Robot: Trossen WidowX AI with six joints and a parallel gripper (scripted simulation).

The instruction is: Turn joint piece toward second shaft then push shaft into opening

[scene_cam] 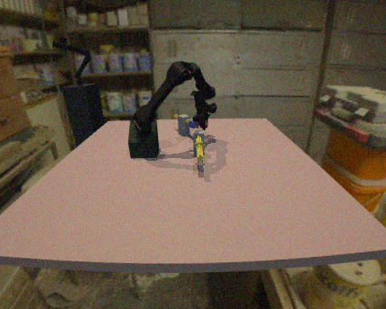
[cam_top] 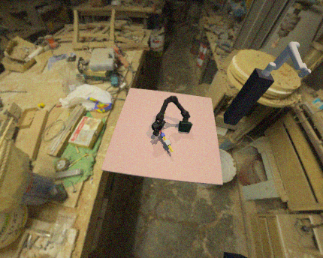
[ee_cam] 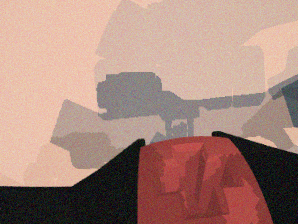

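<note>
My gripper tip is 2 cm past the red joint piece and 3 cm below it.
</note>
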